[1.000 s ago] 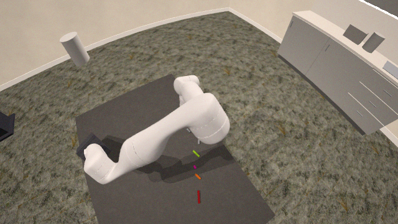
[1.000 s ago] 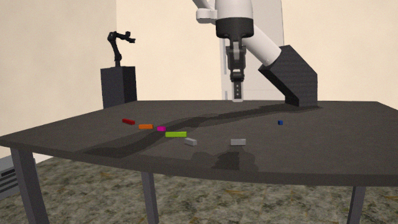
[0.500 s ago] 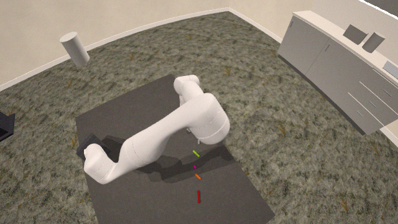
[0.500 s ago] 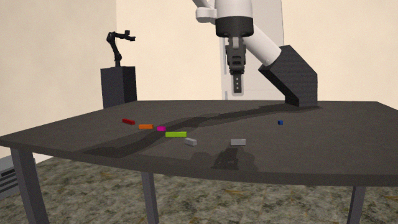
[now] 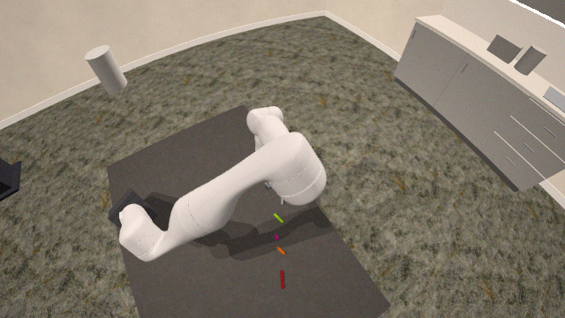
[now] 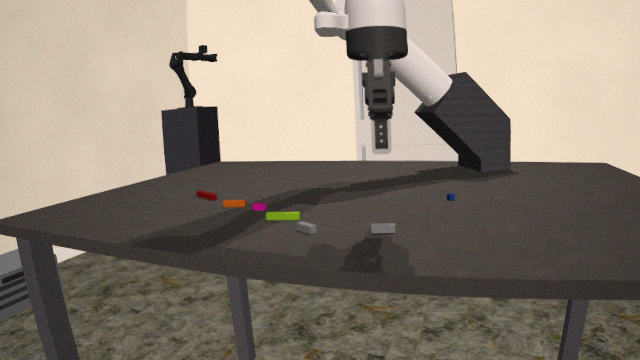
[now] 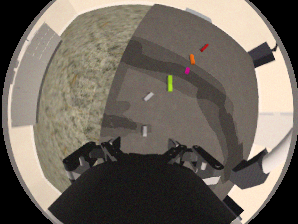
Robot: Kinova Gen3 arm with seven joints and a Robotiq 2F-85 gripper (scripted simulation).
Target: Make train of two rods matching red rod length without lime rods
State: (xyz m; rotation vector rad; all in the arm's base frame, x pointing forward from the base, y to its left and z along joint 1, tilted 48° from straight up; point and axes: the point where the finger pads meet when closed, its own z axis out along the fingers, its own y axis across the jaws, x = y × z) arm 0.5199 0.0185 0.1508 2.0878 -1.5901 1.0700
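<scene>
The orange rod is 270 mm to the right of my hand, 130 mm behind it and 110 mm below it. The rest, counted from my hand: lime rod 150 mm to the right, 110 mm below, 50 mm behind; then magenta rod 210 mm to the right, 110 mm below, 110 mm behind; then blue rod 190 mm behind, 110 mm below, 100 mm to the left.
</scene>
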